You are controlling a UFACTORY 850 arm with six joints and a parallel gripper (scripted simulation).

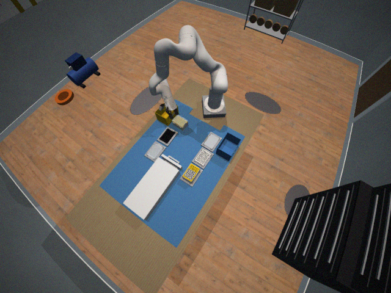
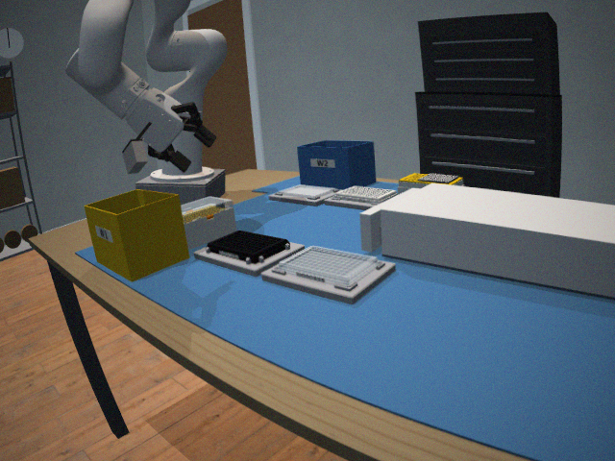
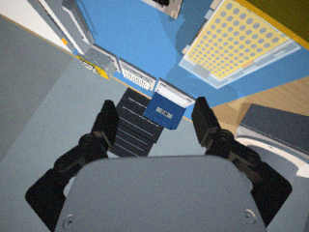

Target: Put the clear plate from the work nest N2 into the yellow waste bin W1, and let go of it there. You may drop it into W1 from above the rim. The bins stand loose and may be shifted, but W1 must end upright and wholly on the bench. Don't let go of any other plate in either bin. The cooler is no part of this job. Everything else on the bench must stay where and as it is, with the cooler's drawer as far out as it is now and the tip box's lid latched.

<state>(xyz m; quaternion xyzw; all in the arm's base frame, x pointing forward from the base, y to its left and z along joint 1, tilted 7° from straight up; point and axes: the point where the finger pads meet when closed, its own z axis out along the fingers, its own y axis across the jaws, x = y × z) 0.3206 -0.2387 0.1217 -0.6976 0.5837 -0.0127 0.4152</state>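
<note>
The clear plate lies 300 mm ahead of my hand, 160 mm below it and 50 mm to the right of it. Also, from my hand: black plate: 160 mm below, 120 mm ahead, 30 mm to the right; then tip box: 140 mm below, 40 mm behind, 20 mm to the left; then yellow bin W1: 140 mm below, 130 mm to the right, 70 mm behind.
</note>
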